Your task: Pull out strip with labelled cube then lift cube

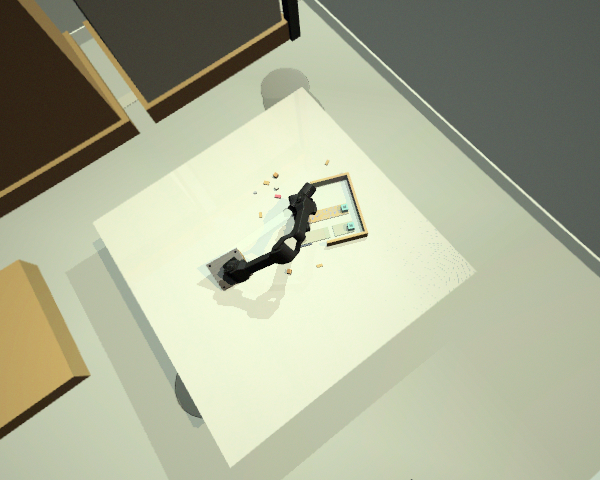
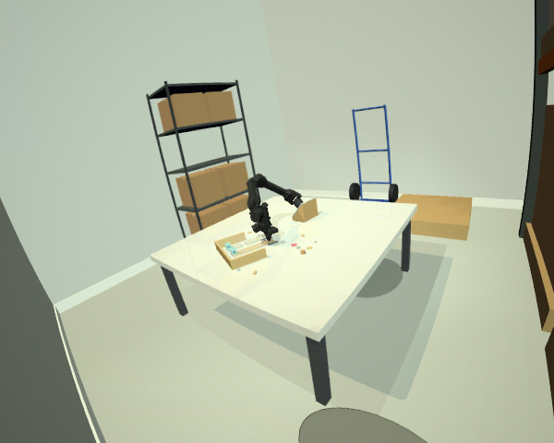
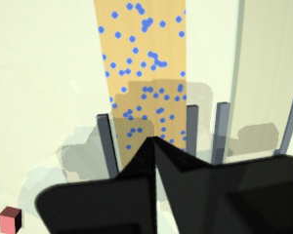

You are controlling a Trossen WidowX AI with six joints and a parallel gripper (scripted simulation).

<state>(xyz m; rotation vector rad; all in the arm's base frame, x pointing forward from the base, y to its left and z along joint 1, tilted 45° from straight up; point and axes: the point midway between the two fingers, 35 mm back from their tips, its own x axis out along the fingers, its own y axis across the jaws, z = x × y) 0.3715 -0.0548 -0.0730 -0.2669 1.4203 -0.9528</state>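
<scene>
My gripper tip is 10 cm to the left of the pale strip.
</scene>
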